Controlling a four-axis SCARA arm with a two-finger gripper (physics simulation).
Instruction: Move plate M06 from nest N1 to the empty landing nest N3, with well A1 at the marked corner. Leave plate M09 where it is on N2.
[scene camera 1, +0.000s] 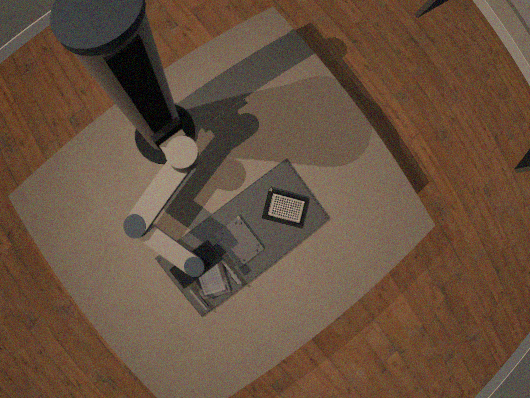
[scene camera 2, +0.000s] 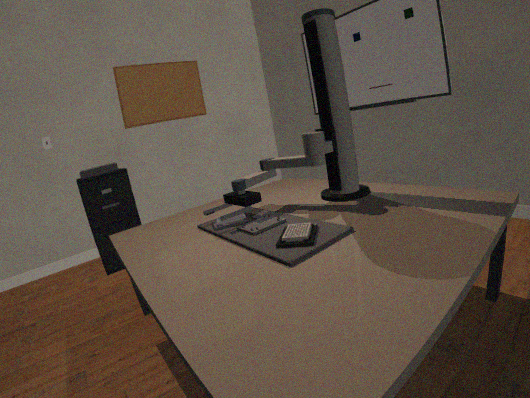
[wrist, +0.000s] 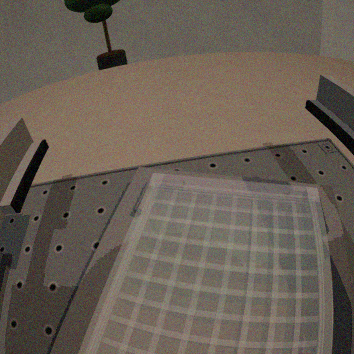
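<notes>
A pale translucent gridded plate lies at the lower-left end of the grey board in scene camera 1. My gripper is open above it, with a finger out beyond each long side and neither touching it. A light grey flat nest with small pegs is empty in the middle of the board. A whitish well plate sits in a black nest at the other end. Plate names, nest labels and well A1 cannot be read.
The perforated board lies on the table. The arm's column stands behind it. A dark cabinet stands beyond the table, and a potted plant shows behind it in the wrist view.
</notes>
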